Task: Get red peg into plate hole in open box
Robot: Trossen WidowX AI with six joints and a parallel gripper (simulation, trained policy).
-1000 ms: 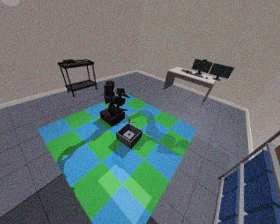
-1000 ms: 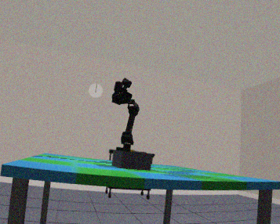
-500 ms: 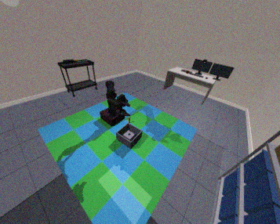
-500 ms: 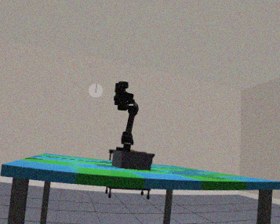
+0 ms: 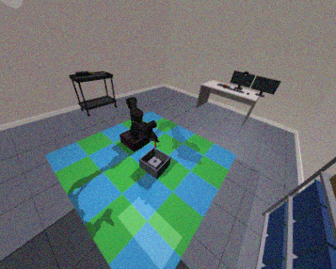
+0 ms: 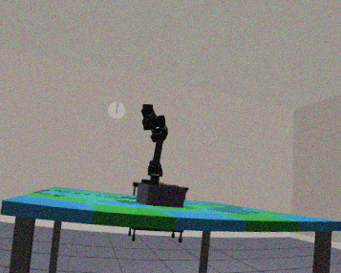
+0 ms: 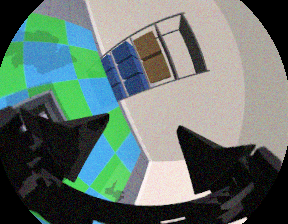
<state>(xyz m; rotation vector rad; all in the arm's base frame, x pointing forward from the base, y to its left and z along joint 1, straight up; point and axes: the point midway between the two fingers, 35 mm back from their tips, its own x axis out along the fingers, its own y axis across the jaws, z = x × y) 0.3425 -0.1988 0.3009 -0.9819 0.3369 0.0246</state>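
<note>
Right now my gripper tip is 35 cm above the red peg, 29 cm to the right of it and 19 cm past it. Round my gripper tip: pale plate 34 cm below, 9 cm to the left, 7 cm behind; then grey box 36 cm below, 9 cm to the left, 7 cm behind.
</note>
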